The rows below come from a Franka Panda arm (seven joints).
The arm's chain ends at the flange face. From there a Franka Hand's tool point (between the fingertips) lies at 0.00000 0.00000 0.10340 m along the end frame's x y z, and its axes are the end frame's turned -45 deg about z.
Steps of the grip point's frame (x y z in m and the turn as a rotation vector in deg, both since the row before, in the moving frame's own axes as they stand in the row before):
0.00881, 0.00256, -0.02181, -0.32, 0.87, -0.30
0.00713, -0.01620, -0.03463, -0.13, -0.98, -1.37
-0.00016, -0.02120, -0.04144, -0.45, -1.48, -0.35
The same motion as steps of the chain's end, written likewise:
0.00652, -0.00371, -0.02180, 0.39, 0.84, -0.30
-0.00535, -0.01793, -0.03461, -0.78, -0.60, -1.37
-0.01380, -0.01734, -0.04140, -1.36, -0.73, -0.35

